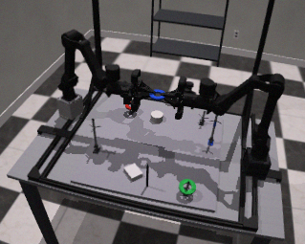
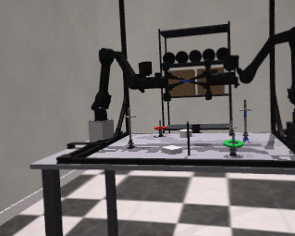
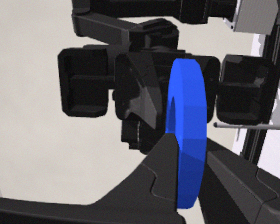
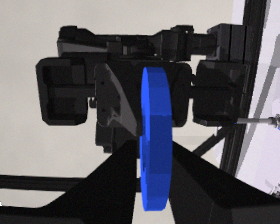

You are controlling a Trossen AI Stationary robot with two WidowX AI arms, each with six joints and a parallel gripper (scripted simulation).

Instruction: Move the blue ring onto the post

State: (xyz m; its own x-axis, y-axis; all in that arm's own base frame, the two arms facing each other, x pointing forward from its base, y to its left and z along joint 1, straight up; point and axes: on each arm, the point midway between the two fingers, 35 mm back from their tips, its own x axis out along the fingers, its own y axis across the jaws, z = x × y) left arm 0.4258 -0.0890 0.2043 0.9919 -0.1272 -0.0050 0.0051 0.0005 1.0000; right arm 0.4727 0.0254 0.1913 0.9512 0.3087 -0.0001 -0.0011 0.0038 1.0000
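My left gripper is now 1 cm short of the blue ring and 5 cm to the left of it. The rest, counted from my left hand: white block 21 cm ahead, 7 cm to the right, 29 cm below.
Now: the blue ring 4 cm to the left of my right hand and 1 cm behind it. Also, from my right hand: white block: 29 cm below, 20 cm ahead, 3 cm to the left.
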